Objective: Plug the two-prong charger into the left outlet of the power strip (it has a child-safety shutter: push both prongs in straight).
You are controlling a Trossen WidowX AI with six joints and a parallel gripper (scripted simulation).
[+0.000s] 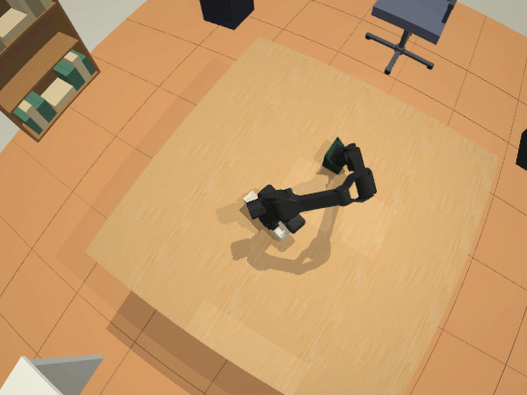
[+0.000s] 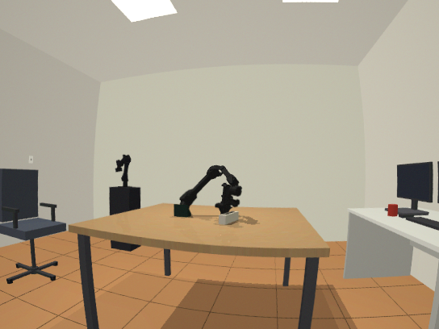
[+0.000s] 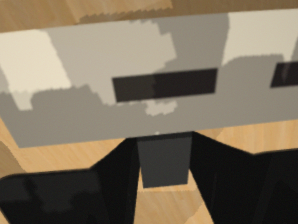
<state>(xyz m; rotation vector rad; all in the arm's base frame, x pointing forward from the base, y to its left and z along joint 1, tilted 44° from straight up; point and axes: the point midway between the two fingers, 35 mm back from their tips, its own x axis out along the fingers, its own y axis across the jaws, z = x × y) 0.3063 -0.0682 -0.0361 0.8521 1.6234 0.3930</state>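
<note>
The black two-prong charger is 20 mm ahead of my gripper tip, 10 mm to the right of it and 10 mm above it.
</note>
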